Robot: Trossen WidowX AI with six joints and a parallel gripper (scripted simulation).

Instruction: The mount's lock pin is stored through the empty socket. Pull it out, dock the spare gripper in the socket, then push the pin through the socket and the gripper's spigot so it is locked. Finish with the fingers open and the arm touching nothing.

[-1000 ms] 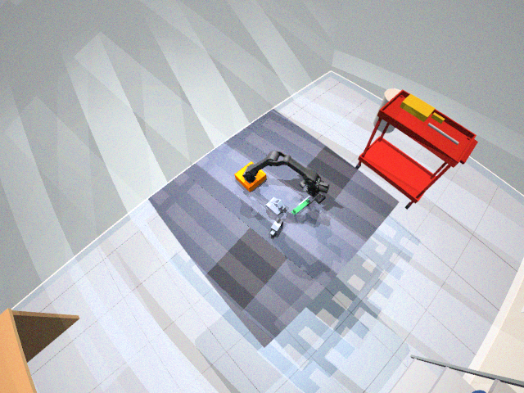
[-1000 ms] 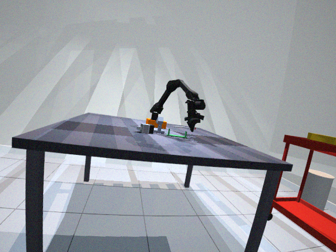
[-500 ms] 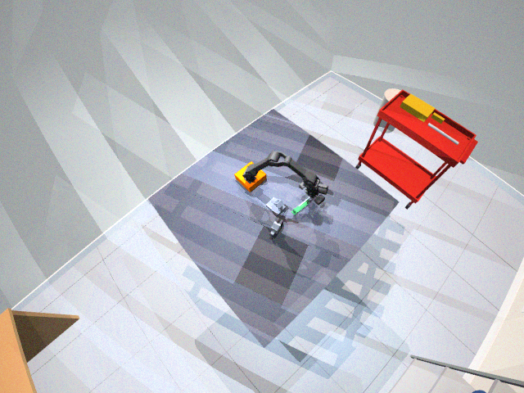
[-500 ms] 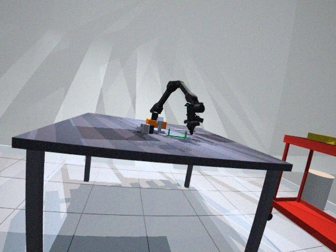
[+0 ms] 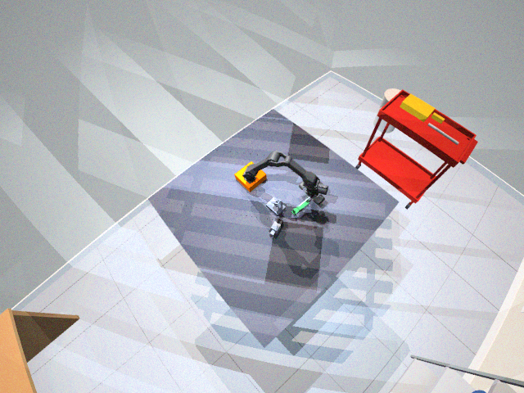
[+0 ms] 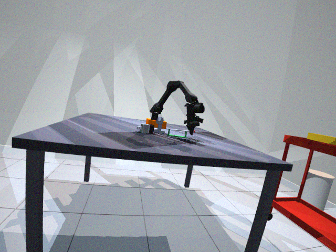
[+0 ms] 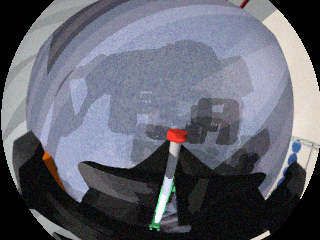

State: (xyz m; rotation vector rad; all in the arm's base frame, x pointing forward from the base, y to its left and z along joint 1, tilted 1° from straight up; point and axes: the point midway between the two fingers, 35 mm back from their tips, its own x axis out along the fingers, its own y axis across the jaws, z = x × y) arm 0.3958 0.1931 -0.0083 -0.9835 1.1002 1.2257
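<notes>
Right now my gripper tip is 100 mm to the left of the green cradle and 10 mm past it. Round my gripper tip: spare gripper (330 mm to the right, 20 mm behind); then mount (210 mm to the right, 120 mm behind, 30 mm above).
</notes>
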